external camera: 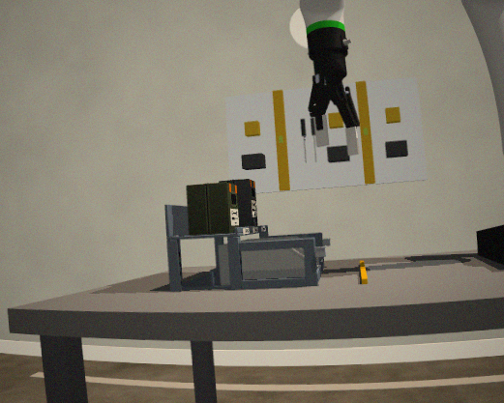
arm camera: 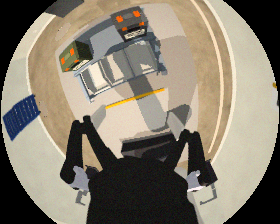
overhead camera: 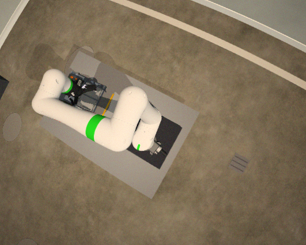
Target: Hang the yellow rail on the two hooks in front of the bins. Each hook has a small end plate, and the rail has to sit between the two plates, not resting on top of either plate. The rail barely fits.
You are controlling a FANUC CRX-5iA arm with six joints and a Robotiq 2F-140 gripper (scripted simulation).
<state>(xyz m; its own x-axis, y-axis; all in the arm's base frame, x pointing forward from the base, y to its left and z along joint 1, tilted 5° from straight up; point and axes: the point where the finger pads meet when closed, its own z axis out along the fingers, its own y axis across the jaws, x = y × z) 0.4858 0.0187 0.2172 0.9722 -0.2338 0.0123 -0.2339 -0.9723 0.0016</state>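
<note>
The yellow rail lies 27 cm below my hand, 7 cm to the left of it and 5 cm behind it. The rest, counted from my hand: dark green case: 22 cm to the left, 20 cm ahead, 13 cm below.
</note>
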